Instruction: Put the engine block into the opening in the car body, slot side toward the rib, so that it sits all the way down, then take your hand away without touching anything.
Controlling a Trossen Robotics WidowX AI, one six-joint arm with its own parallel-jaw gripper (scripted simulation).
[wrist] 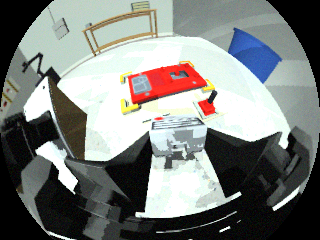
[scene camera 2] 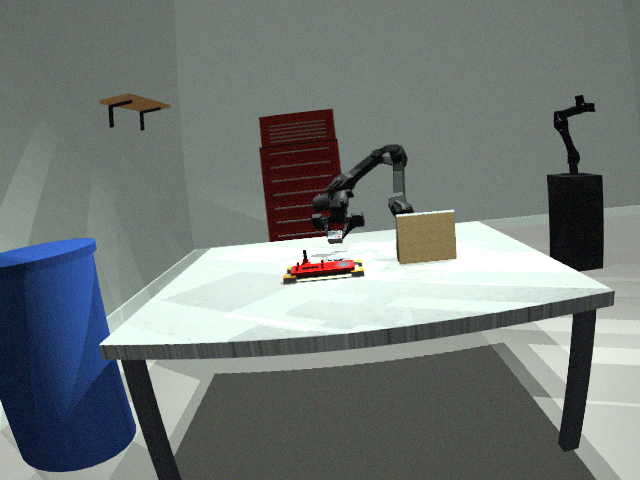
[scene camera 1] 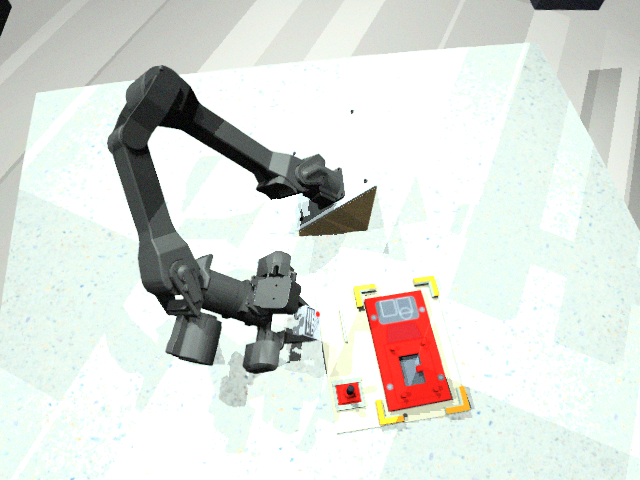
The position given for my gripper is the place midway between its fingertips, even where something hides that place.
My gripper (scene camera 1: 308,324) holds a grey engine block (scene camera 1: 309,319). Also in view: a red car body (scene camera 2: 322,269).
The grey engine block also shows in the wrist view (wrist: 187,131). The red car body is seen too in the wrist view (wrist: 150,85). My gripper is seen too in the wrist view (wrist: 175,131) and in scene camera 2 (scene camera 2: 335,238).
